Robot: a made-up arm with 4 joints.
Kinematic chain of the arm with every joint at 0, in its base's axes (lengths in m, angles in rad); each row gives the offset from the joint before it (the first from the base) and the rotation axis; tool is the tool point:
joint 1: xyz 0 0 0.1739 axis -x
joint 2: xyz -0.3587 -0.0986 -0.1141 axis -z
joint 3: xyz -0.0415 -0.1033 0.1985 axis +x
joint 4: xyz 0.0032 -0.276 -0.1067 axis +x
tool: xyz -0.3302 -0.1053 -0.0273
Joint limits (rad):
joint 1: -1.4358..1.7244
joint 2: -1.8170..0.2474
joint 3: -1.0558..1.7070
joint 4: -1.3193..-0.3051
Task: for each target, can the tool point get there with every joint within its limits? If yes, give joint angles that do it. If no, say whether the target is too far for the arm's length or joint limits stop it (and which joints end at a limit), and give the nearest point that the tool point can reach.
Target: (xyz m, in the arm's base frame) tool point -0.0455 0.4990 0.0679
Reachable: no: joint limits stop it (at a limit: joint 1, joint 2, joint 4) | nearest point -0.0371 0.2333 -0.2592 | short by 0.421 m
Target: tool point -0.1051 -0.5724 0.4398
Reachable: yes | joints 0.5825 -1.1329 0.2523 -0.4599
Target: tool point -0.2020 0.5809 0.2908
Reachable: no: joint limits stop it (at a limit: joint 1, joint 2, joint 3, joint 4) | nearest point -0.0020 0.4200 0.5024 | short by 0.333 m
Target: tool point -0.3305 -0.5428 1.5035
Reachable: no: too far | nearest point -0.3453 -0.2780 0.8548 | short by 0.701 m
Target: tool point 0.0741 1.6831 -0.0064
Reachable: no: too far | nearest point 0.0600 0.4332 0.4846 | short by 1.343 m
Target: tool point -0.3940 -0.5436 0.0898
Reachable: yes | joints 0.3215 -1.1312 1.4296 -1.2289
